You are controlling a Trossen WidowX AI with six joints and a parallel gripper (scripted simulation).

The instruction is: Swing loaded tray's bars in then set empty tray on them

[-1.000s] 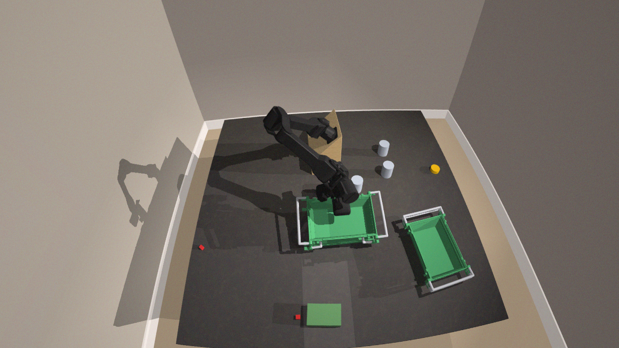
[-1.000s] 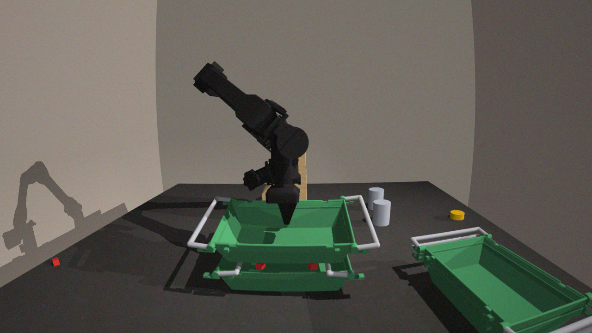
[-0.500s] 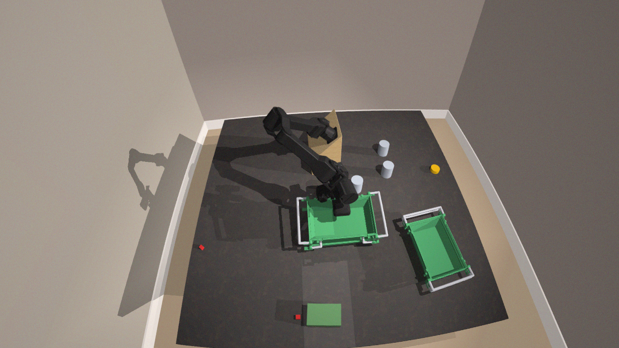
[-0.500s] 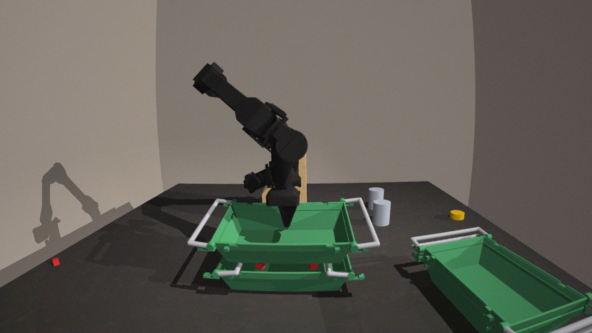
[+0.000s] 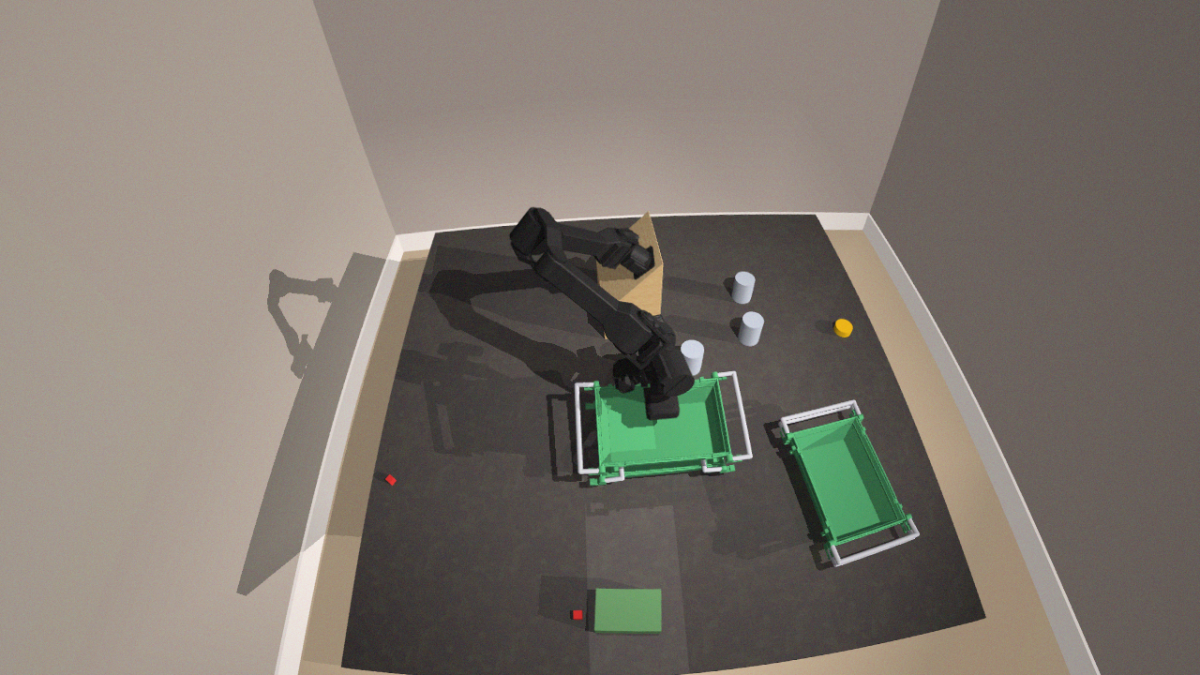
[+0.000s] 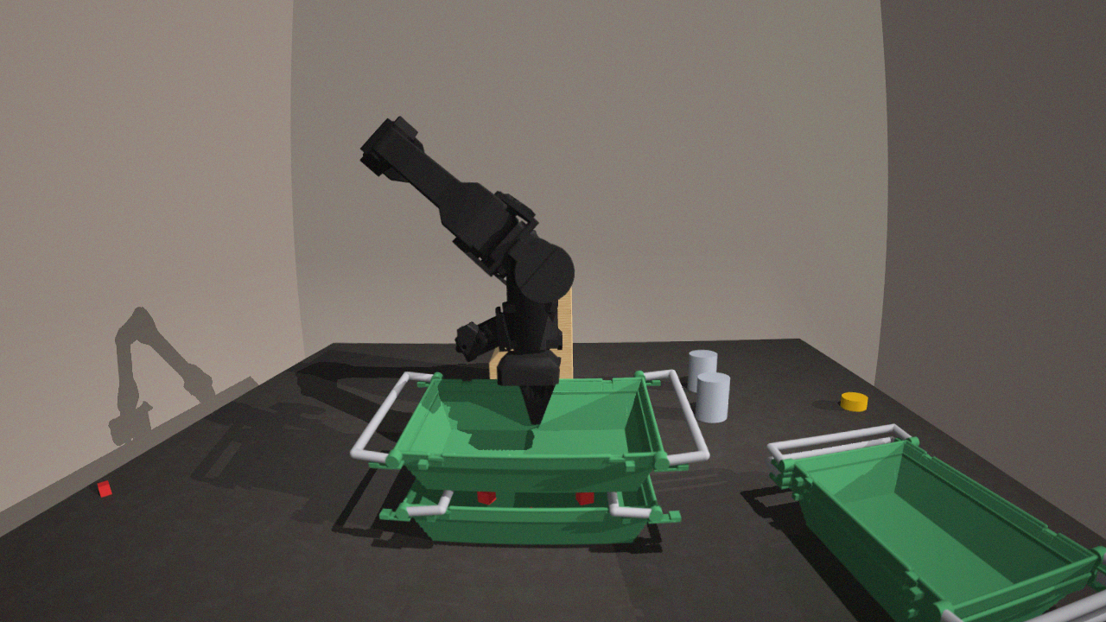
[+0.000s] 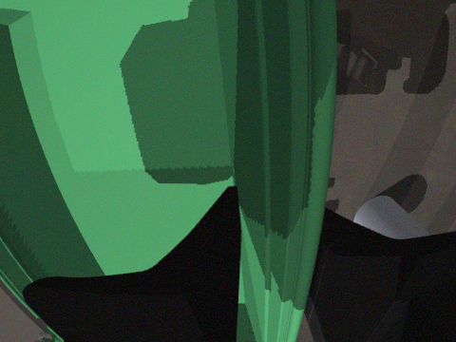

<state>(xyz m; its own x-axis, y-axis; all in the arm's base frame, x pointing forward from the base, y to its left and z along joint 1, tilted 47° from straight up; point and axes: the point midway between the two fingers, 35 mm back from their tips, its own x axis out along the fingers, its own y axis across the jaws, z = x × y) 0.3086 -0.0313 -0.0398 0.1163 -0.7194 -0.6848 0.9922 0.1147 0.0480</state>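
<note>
My gripper tip is 7 cm short of the tray and 3 cm below it. From my gripper tip the other things lie so: flat green slab 42 cm ahead, 7 cm to the right, 7 cm below; yellow disc 25 cm behind, 54 cm to the left, 8 cm below.
</note>
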